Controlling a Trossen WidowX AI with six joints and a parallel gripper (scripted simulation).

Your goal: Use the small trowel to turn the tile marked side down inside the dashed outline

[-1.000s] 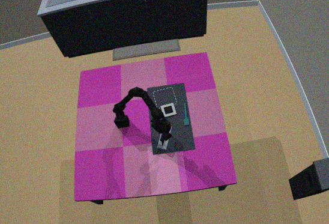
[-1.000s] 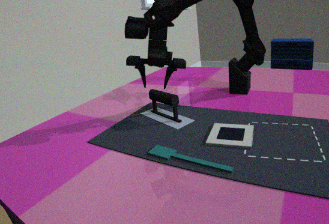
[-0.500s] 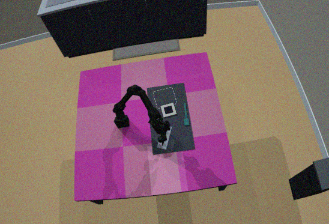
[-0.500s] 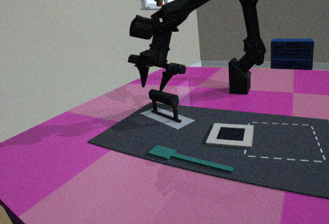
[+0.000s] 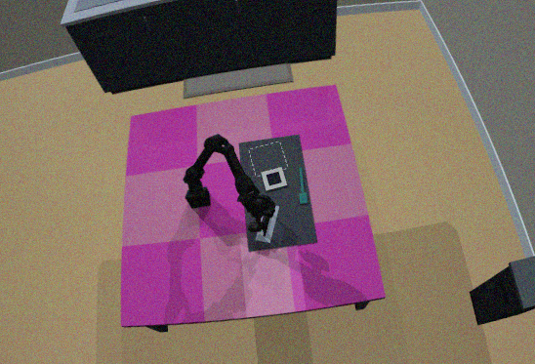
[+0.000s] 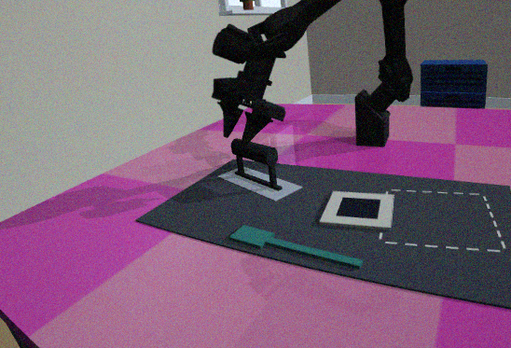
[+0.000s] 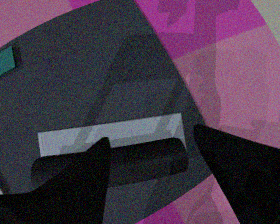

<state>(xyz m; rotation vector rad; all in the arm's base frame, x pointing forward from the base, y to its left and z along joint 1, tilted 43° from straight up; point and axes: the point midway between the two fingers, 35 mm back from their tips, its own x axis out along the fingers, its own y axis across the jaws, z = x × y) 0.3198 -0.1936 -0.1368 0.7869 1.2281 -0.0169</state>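
My gripper tip is now 70 mm short of the dark mat, 220 mm to the right of it and 110 mm above it. Round my gripper tip: teal trowel (200 mm ahead, 190 mm to the left, 90 mm below); tile (70 mm ahead, 280 mm to the left, 90 mm below).
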